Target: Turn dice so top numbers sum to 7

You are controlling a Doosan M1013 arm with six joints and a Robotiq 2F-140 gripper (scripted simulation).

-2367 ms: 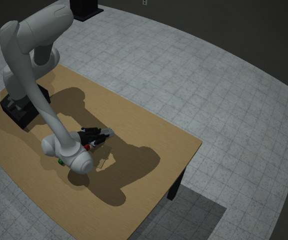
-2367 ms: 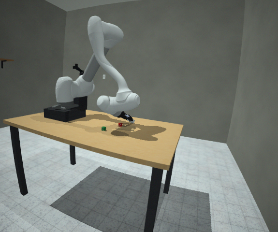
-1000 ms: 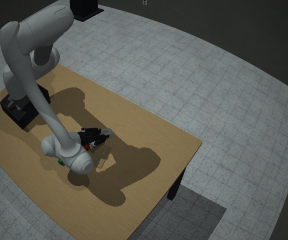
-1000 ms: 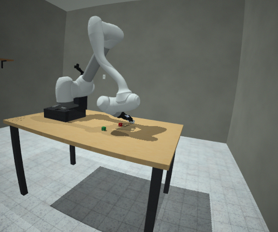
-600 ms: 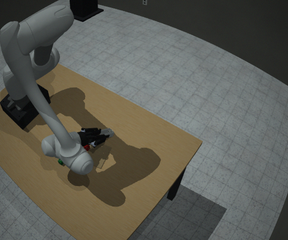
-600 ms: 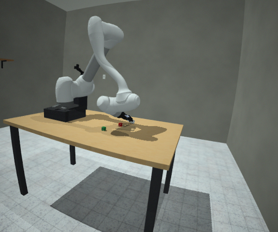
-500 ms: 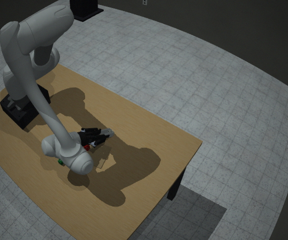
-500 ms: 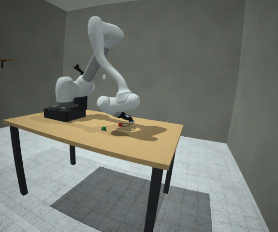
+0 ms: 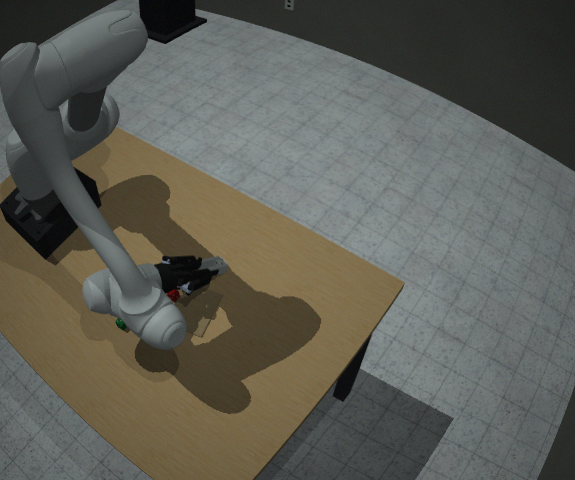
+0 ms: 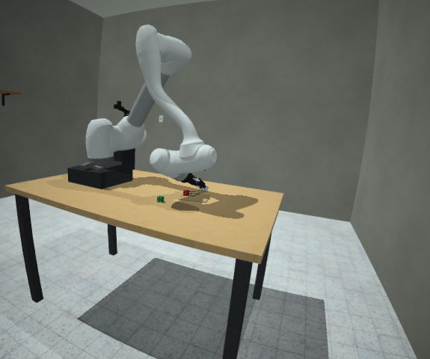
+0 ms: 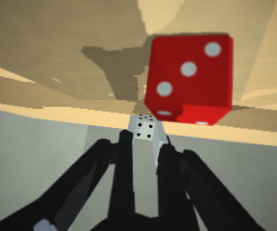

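Right now my hand is 30 mm past the red die, 130 mm to the left of it and 10 mm above it. The rest, counted from my hand: white die: 20 mm to the left, 10 mm below; tan mat: 20 mm ahead, 130 mm to the right, 30 mm below; green die: 80 mm behind, 290 mm to the right, 20 mm below.
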